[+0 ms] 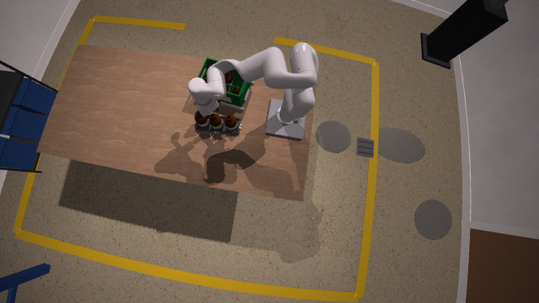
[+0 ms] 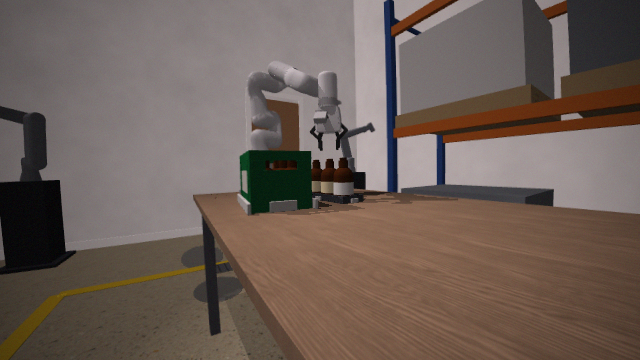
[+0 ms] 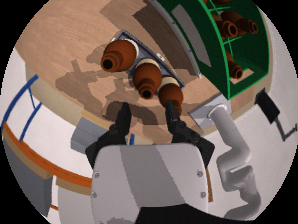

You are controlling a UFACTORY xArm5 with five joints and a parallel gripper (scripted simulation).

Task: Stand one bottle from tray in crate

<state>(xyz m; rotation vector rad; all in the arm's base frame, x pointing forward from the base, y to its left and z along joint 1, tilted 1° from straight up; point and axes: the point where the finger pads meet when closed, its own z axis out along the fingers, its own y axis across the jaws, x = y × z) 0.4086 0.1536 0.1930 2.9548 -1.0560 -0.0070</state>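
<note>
My gripper is now 130 mm above the bottle. Round my hand: tray (200 mm below); then green crate (10 mm ahead, 240 mm to the right, 130 mm below).
</note>
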